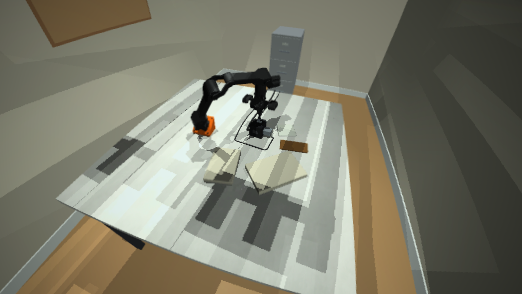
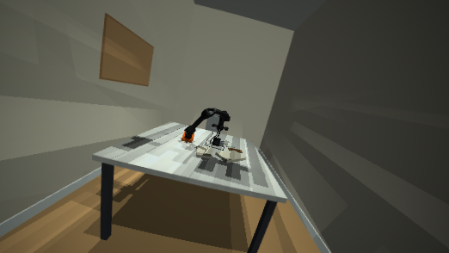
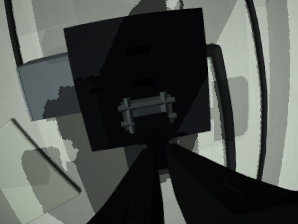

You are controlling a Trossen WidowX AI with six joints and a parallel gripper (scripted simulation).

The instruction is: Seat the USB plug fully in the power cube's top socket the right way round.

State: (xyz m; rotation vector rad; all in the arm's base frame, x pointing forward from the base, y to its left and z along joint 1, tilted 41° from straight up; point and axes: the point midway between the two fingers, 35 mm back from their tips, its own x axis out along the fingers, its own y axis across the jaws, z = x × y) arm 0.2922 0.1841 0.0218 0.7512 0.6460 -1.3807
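Right now my gripper tip is 2 cm above the grey USB plug. Also, from my gripper tip: brown flat block (23 cm ahead, 4 cm to the right, 12 cm below).
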